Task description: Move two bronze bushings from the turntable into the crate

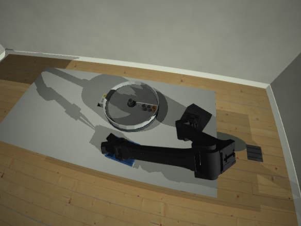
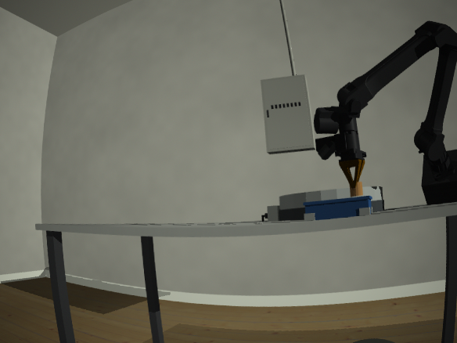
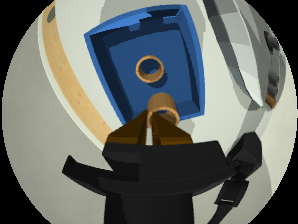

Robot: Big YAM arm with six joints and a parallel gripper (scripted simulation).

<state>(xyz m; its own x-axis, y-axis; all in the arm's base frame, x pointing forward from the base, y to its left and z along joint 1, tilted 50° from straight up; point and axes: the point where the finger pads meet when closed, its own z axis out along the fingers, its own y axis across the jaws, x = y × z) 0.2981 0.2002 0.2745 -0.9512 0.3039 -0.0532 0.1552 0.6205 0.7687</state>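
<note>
The blue crate lies 6 cm below my hand, 5 cm ahead of it and 1 cm to the right of it. The rest, counted from my hand: round grey turntable (35 cm to the right, 17 cm ahead, 3 cm below).
</note>
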